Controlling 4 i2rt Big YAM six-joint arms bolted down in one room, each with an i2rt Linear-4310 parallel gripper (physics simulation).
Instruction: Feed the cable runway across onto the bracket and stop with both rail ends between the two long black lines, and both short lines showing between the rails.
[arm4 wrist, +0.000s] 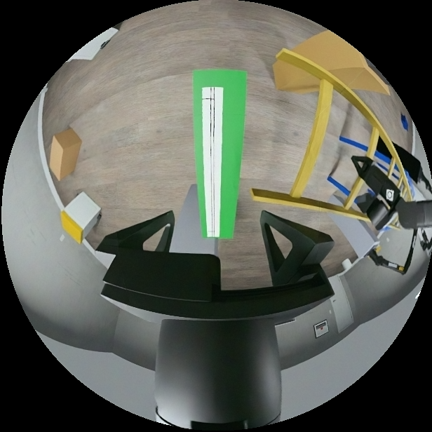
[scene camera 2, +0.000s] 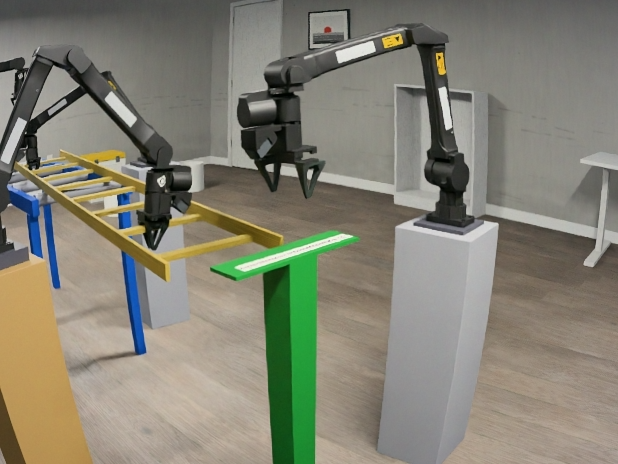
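The yellow cable runway (arm4 wrist: 314, 140) (scene camera 2: 210, 248) slopes little; its near rail ends stand apart from the green bracket (arm4 wrist: 232, 125) (scene camera 2: 302, 310). In the wrist view both are right of the bracket, the lower one closer. The bracket's white strip (arm4 wrist: 205, 150) shows two long black lines, with a short line crossing near its upper end. Arm4's gripper (arm4 wrist: 218, 212) is open and empty. In the scene view, the right arm's gripper (scene camera 2: 290, 193) is open above the bracket's height. The left foreground arm's gripper (scene camera 2: 154, 247) is at the second rung; its closure is unclear. A farther gripper (scene camera 2: 33, 167) is at the runway's far part.
A blue stand (scene camera 2: 131, 300) with rollers stands under the runway's far part. The right arm stands on a grey pedestal (scene camera 2: 425, 340); the left foreground arm is on a tan pedestal (scene camera 2: 35, 350) (arm4 wrist: 325, 60). Part of another arm (scene camera 2: 12, 65) shows at the far left edge.
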